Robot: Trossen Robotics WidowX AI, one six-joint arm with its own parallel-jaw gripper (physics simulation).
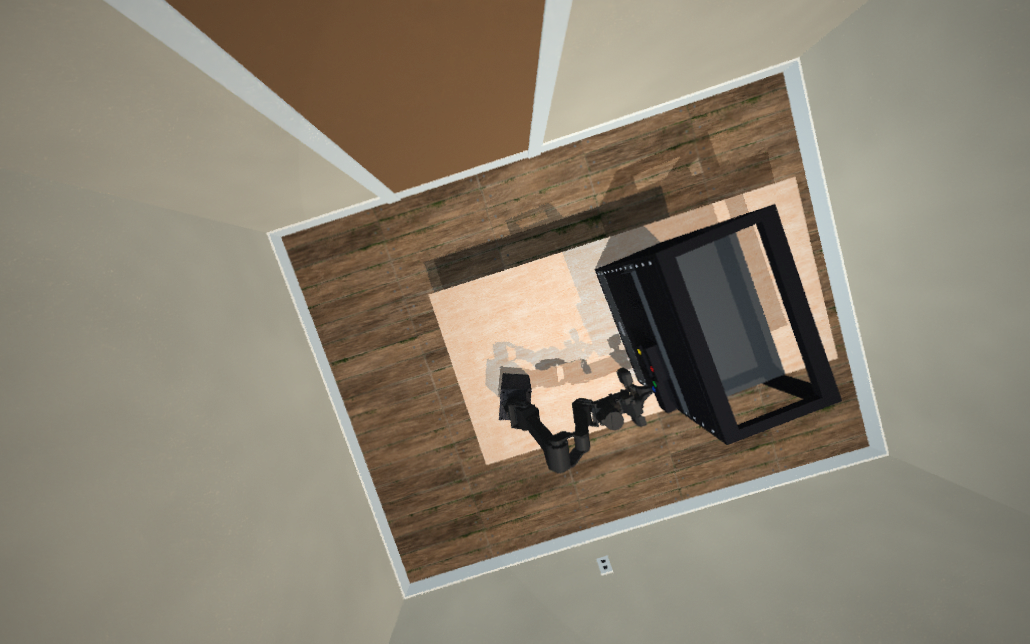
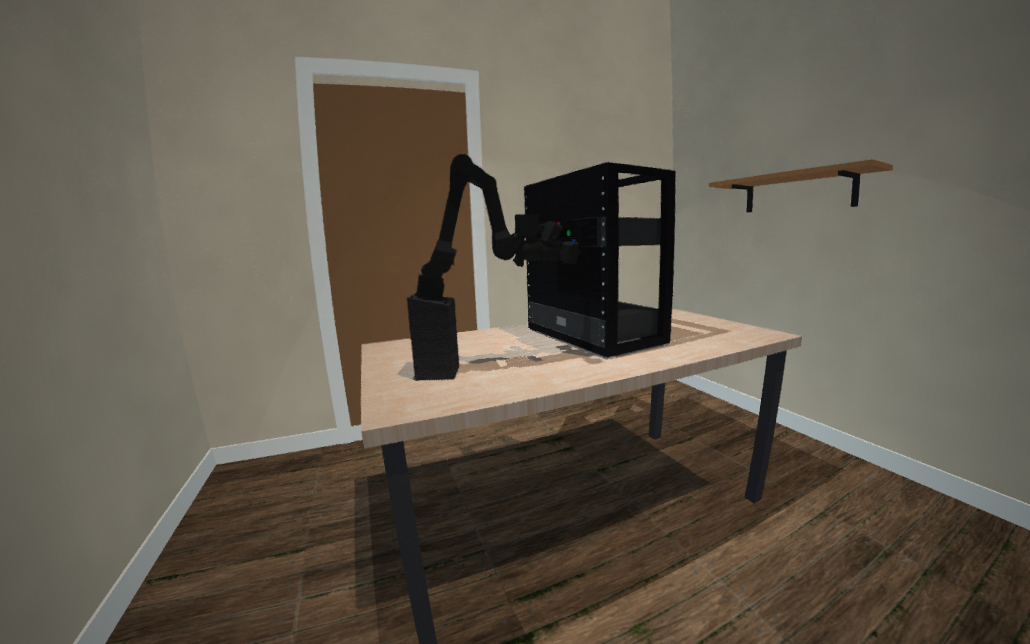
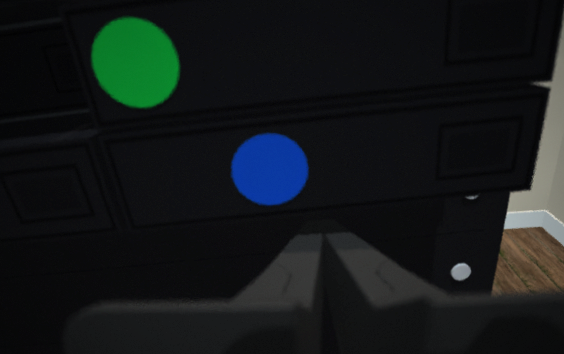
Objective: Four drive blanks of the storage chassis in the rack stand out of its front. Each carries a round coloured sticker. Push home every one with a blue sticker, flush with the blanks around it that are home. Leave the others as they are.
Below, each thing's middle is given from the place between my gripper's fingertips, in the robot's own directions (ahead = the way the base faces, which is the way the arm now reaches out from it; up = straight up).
I see the rack (image 1: 692,296) 180 mm ahead of my hand, 150 mm to the left of it and 40 mm below it.
